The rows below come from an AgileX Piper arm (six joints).
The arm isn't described. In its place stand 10 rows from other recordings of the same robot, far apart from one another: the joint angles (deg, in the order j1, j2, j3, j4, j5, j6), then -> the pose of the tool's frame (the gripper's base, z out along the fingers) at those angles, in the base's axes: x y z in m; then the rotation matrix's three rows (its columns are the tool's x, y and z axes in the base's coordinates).
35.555 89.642 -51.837 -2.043 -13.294 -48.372 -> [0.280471 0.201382 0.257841], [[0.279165 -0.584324 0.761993], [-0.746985 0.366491 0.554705], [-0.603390 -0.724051 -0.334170]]
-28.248 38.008 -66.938 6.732 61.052 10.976 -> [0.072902 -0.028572 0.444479], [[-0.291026 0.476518 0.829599], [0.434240 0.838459 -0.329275], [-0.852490 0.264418 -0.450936]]
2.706 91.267 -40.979 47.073 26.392 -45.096 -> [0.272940 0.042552 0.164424], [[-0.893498 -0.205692 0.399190], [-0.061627 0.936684 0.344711], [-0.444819 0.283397 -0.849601]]
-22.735 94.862 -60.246 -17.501 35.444 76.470 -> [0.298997 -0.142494 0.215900], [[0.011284 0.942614 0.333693], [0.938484 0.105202 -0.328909], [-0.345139 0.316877 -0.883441]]
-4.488 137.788 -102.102 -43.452 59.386 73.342 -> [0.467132 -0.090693 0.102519], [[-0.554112 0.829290 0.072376], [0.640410 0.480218 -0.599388], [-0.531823 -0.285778 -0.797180]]
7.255 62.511 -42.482 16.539 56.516 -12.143 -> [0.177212 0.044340 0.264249], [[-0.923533 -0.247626 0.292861], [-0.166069 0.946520 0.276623], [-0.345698 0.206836 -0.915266]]
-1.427 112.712 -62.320 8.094 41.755 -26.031 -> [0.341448 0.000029 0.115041], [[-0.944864 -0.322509 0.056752], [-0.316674 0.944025 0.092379], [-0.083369 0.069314 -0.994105]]
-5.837 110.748 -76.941 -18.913 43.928 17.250 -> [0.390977 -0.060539 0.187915], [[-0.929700 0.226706 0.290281], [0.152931 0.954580 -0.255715], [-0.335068 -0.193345 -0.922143]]
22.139 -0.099 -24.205 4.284 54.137 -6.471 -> [0.005266 0.008090 0.264971], [[-0.357540 -0.452844 0.816760], [-0.219851 0.890806 0.397657], [-0.907651 -0.037387 -0.418057]]
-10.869 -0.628 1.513 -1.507 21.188 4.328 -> [0.051599 -0.010788 0.171713], [[-0.277828 0.211922 0.936964], [0.105265 0.976205 -0.189584], [-0.954846 0.045958 -0.293525]]
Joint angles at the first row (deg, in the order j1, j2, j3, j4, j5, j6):
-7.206 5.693 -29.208 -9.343 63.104 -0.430
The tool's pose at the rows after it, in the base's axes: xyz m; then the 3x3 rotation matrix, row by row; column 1 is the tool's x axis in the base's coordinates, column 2 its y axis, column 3 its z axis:
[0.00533 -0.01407 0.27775], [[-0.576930 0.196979 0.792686], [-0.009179 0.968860 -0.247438], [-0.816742 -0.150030 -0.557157]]
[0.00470 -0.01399 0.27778], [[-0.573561 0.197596 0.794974], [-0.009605 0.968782 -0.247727], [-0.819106 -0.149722 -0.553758]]
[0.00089 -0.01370 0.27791], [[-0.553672 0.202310 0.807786], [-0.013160 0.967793 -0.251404], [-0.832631 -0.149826 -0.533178]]
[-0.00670 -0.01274 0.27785], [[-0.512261 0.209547 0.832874], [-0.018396 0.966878 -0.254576], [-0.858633 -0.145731 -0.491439]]
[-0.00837 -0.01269 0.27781], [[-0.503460 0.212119 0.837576], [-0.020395 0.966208 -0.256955], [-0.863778 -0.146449 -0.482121]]
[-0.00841 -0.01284 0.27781], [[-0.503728 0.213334 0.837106], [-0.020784 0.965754 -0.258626], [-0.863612 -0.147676 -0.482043]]
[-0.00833 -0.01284 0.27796], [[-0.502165 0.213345 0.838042], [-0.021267 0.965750 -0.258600], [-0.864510 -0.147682 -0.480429]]
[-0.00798 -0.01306 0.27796], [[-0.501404 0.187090 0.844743], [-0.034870 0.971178 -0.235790], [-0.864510 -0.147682 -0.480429]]
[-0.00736 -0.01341 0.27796], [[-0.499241 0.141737 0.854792], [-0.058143 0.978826 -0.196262], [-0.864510 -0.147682 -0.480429]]
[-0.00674 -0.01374 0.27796], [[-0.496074 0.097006 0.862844], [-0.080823 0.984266 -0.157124], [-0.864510 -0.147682 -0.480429]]
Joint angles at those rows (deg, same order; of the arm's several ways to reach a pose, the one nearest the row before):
-7.206 5.692 -29.209 -9.425 63.105 -0.430
-7.207 5.457 -29.209 -9.425 63.103 -0.430
-7.203 4.049 -29.207 -9.561 63.103 -0.426
-7.204 1.220 -29.208 -9.561 63.105 -0.427
-7.205 0.613 -29.209 -9.675 63.110 -0.428
-7.206 0.612 -29.207 -9.784 63.119 -0.406
-7.204 0.612 -29.208 -9.786 63.014 -0.404
-5.652 0.612 -29.208 -9.785 63.015 -0.405
-2.992 0.612 -29.208 -9.781 63.013 -0.409
-0.375 0.613 -29.208 -9.787 63.013 -0.403

